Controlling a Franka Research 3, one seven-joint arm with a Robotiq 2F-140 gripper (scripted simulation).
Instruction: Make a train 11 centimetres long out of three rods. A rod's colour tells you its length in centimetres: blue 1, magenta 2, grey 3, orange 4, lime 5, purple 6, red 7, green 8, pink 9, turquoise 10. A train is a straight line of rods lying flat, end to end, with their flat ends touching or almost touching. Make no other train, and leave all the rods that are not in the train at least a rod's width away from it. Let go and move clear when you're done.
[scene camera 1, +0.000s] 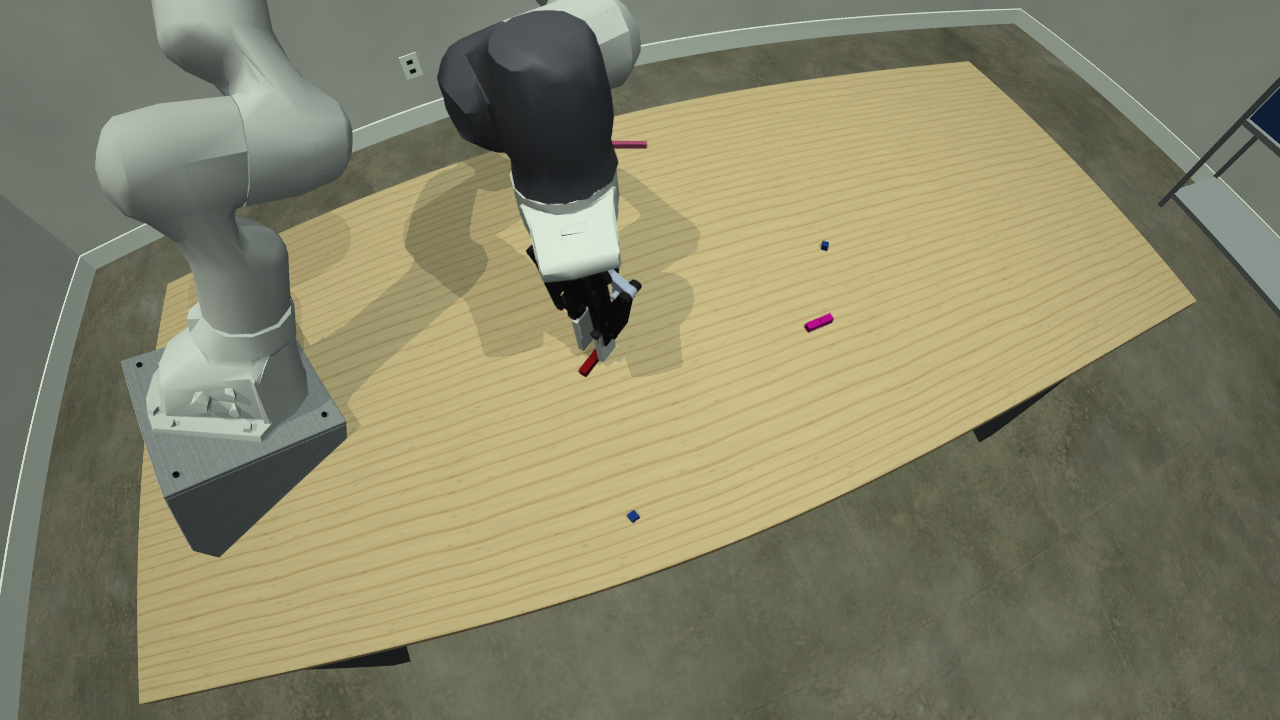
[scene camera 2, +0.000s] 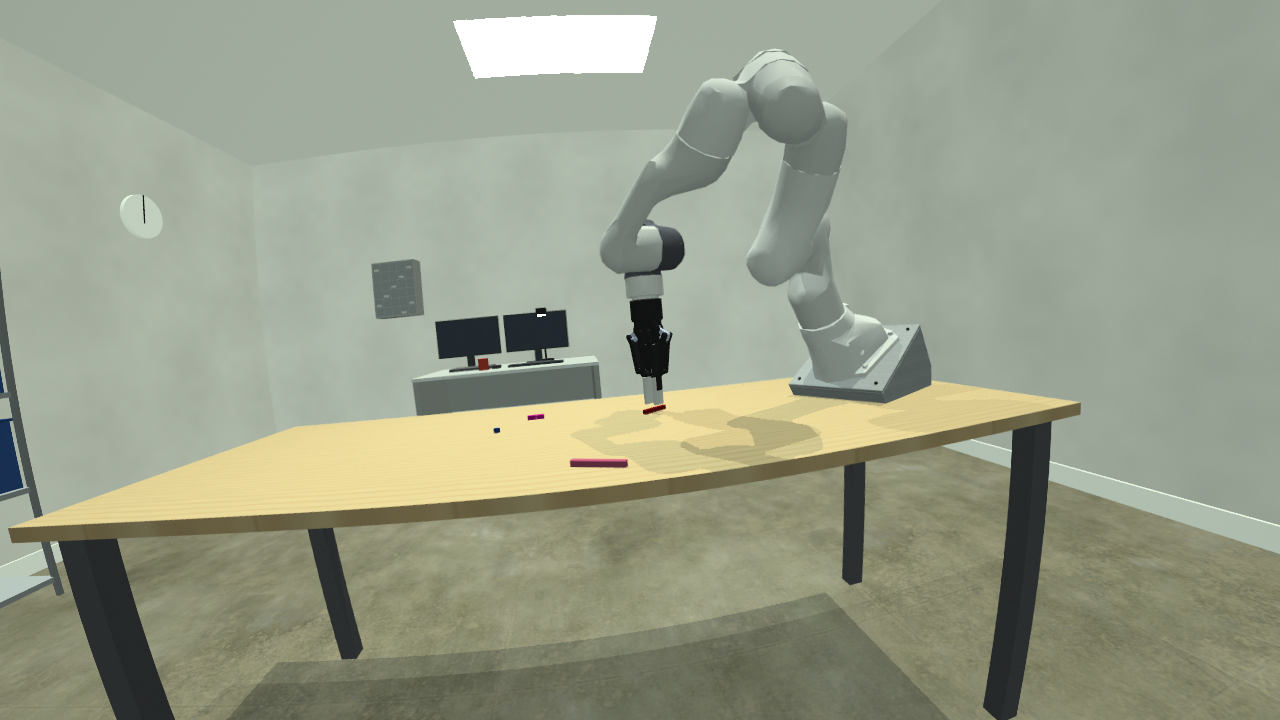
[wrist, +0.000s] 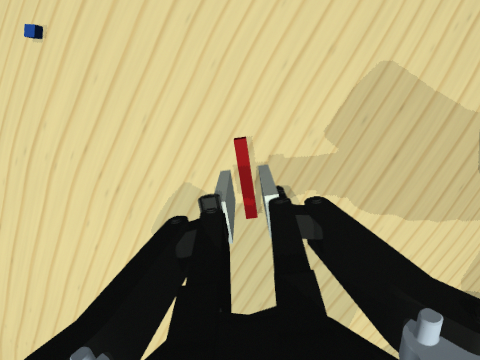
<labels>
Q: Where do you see the gripper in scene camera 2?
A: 654, 403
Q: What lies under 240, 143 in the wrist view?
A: A red rod.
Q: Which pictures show the gripper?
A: Scene camera 1, scene camera 2 and the wrist view: all of them.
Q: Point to the gripper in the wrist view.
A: At 246, 183
</labels>
